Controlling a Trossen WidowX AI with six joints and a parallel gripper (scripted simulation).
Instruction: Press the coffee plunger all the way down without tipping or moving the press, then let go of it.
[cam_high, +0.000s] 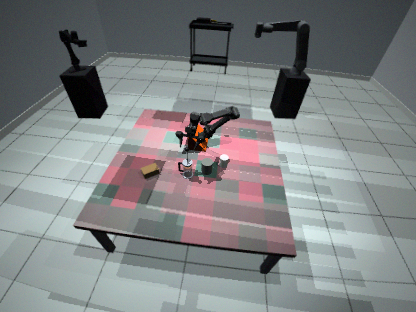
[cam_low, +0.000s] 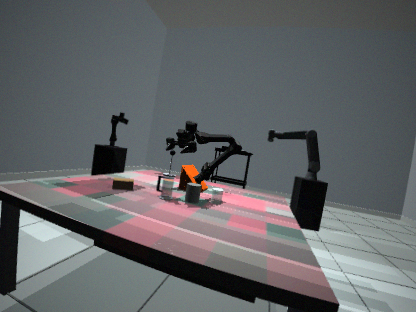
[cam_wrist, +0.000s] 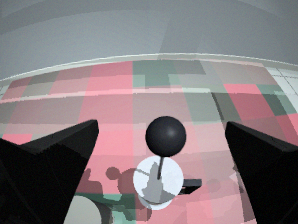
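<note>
Now: gripper tip 10 mm past the coffee press, 20 mm to the left of it and 130 mm above it.
</note>
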